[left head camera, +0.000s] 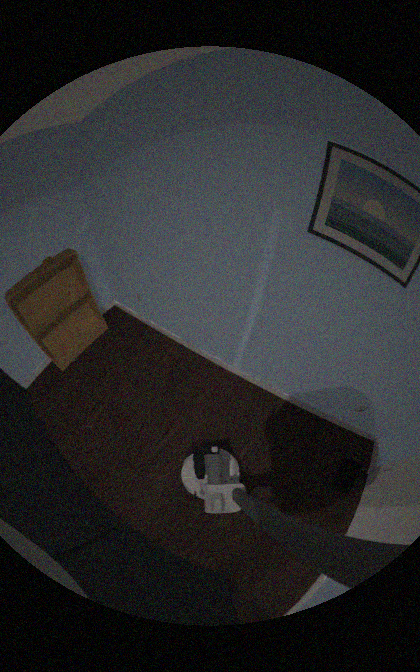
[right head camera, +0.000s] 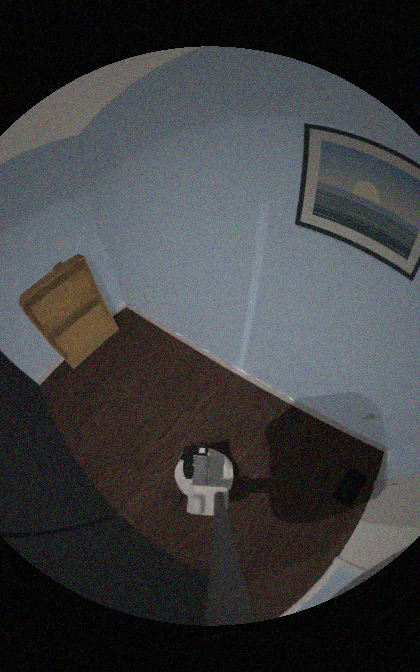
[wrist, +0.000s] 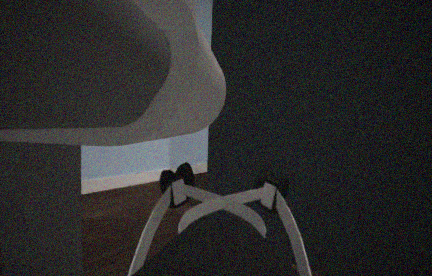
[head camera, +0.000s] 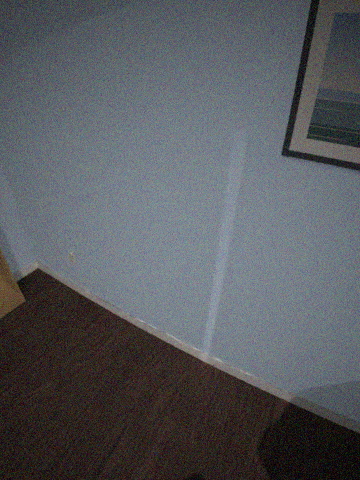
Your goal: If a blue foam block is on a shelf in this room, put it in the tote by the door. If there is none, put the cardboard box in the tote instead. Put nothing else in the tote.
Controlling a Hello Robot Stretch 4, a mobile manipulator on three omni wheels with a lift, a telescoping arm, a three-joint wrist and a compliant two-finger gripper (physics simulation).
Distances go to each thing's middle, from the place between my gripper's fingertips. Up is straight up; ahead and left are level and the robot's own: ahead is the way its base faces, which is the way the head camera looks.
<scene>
Right now the dark tote (right head camera: 349, 487) is 1320 mm to the right of my hand, 390 mm below it and 150 mm behind it.
</scene>
